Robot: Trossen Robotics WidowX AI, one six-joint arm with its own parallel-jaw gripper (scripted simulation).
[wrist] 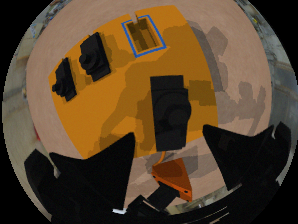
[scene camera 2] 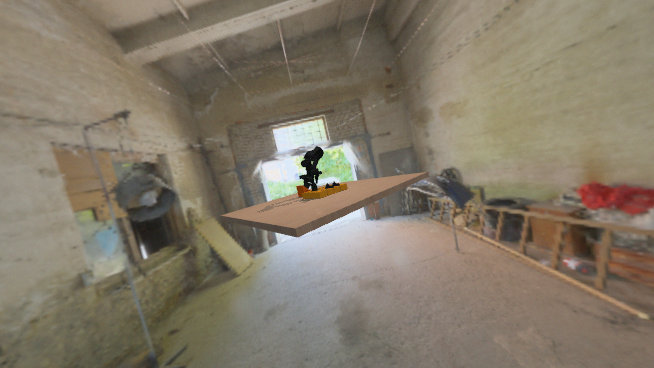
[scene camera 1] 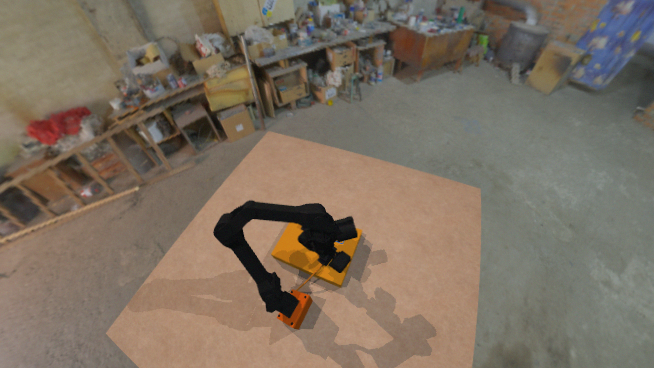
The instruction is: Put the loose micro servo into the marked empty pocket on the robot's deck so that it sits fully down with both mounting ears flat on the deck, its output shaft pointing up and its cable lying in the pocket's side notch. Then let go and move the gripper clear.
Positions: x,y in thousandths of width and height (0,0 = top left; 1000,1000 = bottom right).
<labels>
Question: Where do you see a micro servo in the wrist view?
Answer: At 576,475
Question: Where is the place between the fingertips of the gripper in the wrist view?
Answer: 572,596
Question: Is the gripper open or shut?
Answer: Open.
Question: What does the gripper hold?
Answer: Nothing.
</labels>
